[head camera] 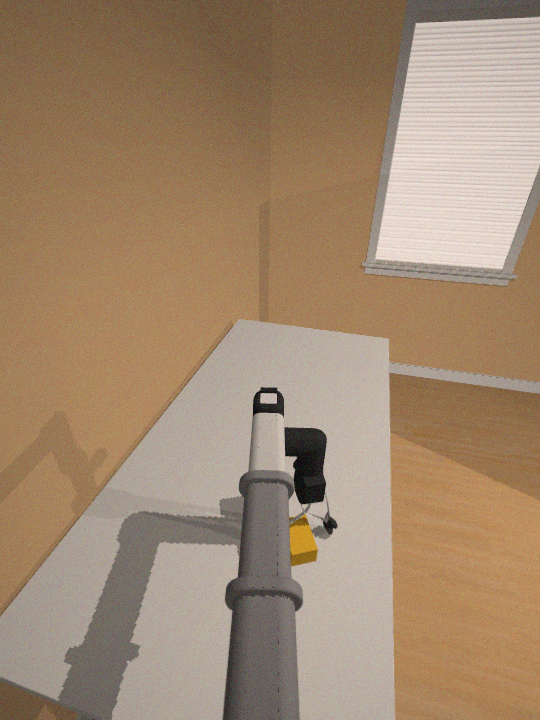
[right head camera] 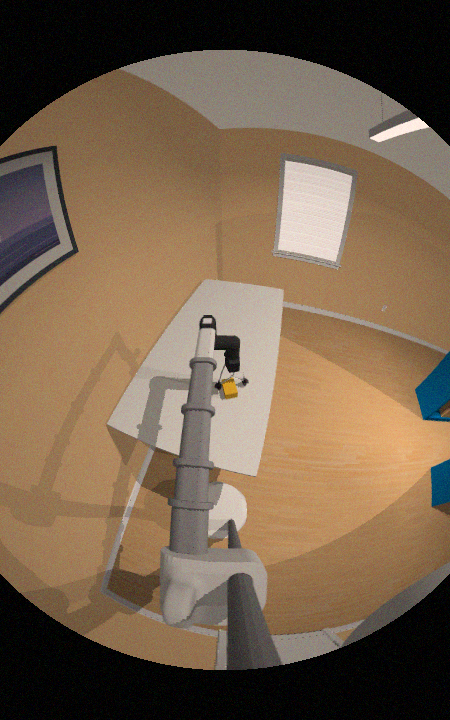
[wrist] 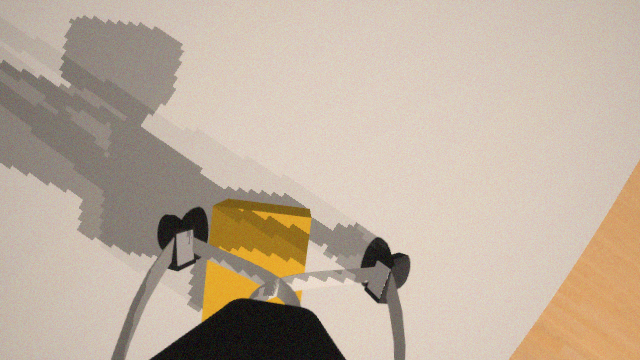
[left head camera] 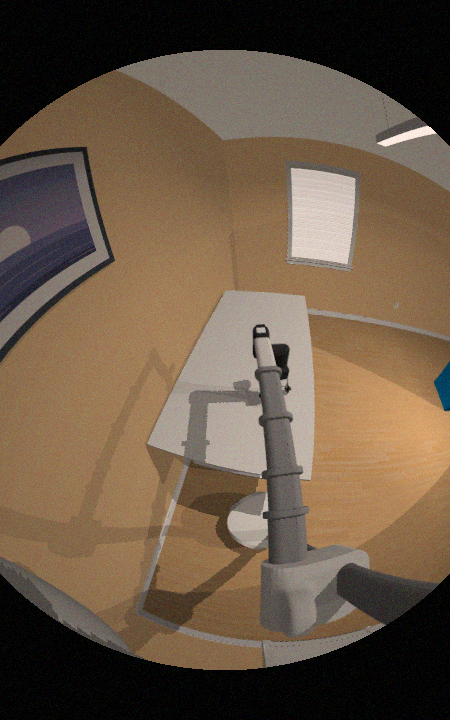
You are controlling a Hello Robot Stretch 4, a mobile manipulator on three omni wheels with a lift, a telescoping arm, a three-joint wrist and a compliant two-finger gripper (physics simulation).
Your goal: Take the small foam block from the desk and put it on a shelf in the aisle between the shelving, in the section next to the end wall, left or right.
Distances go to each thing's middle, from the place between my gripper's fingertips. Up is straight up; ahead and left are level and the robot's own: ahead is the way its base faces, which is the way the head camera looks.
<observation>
I see my gripper 2 cm below the small yellow foam block (head camera: 303,548), 2 cm past it and 1 cm to the right of it. The rest, counted from my hand: framed picture (left head camera: 60,240) (94 cm above, 63 cm to the left, 20 cm behind).
</observation>
